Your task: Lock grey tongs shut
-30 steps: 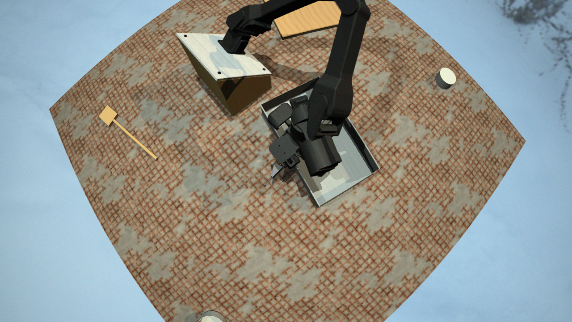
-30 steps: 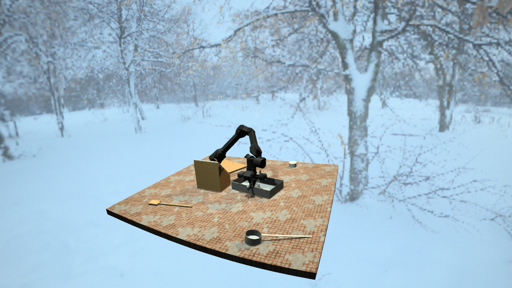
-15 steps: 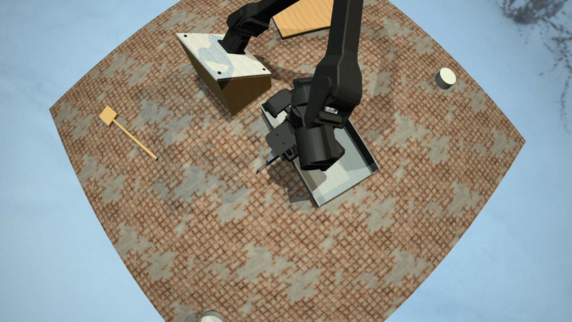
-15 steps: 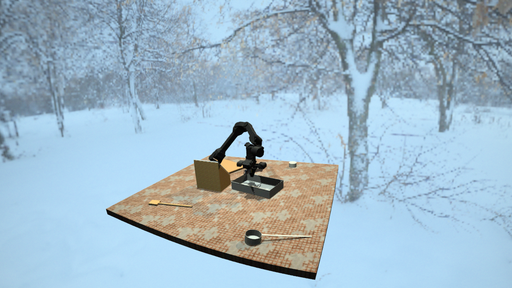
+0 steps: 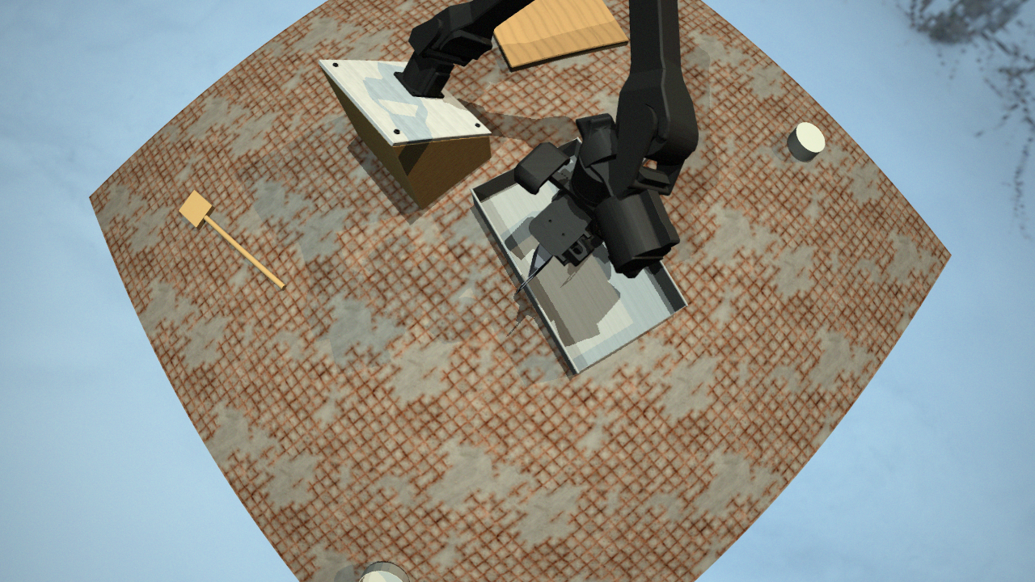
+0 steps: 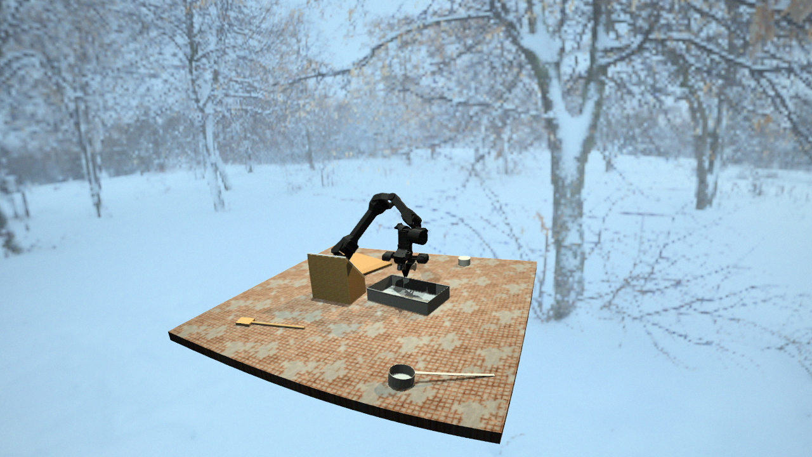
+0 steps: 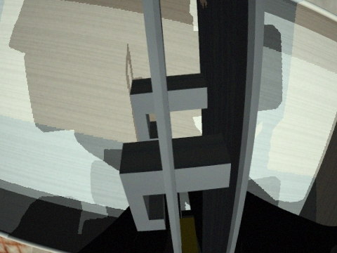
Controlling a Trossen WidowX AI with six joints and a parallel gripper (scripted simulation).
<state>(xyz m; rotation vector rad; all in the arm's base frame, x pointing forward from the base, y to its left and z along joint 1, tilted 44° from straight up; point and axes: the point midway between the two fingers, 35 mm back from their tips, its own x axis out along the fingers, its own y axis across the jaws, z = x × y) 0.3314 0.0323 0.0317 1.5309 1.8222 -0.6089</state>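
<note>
Right now the grey roasting tin is 80 mm below my gripper tip and 10 mm ahead of it. From my gripper tip the other things lie so: wooden board (480 mm behind, 300 mm to the left, 100 mm below); small white cylinder (510 mm to the left, 90 mm below, 90 mm ahead); yellow piece (50 mm above, 10 mm to the right).
</note>
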